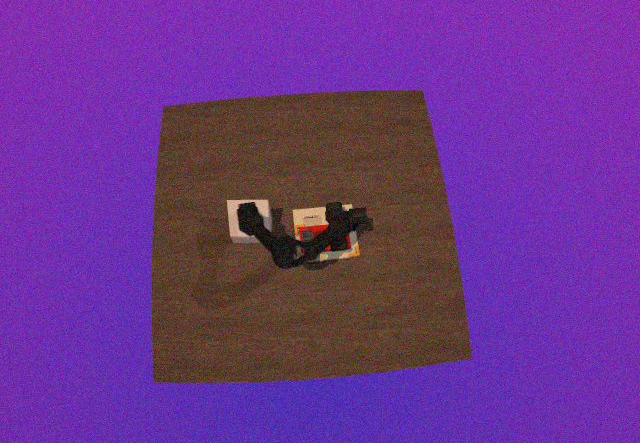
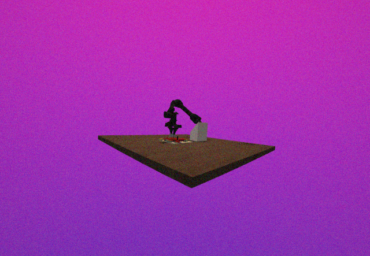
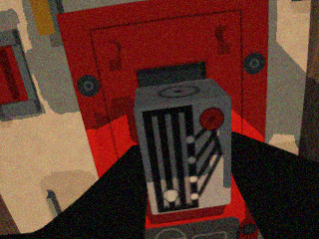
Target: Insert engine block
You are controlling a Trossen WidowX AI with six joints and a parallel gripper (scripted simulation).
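Now: the engine block 10 mm below my gripper tip.
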